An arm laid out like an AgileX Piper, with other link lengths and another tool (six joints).
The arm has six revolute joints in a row. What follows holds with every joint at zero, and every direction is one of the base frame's. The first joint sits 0.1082 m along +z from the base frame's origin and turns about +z. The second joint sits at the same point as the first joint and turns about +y. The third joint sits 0.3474 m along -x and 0.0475 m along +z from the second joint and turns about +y. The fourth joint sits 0.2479 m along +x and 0.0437 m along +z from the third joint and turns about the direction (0.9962, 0, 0.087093). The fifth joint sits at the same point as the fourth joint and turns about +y. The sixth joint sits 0.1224 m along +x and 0.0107 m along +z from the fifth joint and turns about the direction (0.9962, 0, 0.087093). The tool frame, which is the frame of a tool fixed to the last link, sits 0.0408 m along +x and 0.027 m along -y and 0.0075 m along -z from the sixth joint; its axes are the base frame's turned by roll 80.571, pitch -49.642 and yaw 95.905 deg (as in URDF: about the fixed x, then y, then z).
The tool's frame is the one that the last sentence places.
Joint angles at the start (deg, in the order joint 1, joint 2, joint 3, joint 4, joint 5, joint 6):
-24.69 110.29 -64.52 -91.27 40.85 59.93
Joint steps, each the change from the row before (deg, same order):
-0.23 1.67 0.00 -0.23 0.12 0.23
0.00 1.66 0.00 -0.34 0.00 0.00
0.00 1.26 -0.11 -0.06 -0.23 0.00
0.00 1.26 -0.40 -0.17 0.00 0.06
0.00 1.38 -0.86 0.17 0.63 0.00
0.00 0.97 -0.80 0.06 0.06 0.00
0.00 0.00 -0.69 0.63 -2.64 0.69
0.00 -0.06 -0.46 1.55 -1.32 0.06
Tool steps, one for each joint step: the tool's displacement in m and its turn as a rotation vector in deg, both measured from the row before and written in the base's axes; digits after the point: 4 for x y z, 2 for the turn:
0.0012 -0.0028 -0.0127 0.53 1.43 -0.28
0.0026 -0.0012 -0.0127 0.47 1.61 0.23
0.0024 -0.0006 -0.0099 0.60 1.00 0.21
0.0029 -0.0013 -0.0080 0.27 0.78 0.09
0.0028 -0.0026 -0.0064 -0.10 0.59 -0.56
0.0035 -0.0018 -0.0042 0.07 0.15 -0.08
0.0070 0.0020 -0.0023 2.02 -2.11 0.99
0.0023 0.0016 -0.0017 1.64 -1.36 -0.23

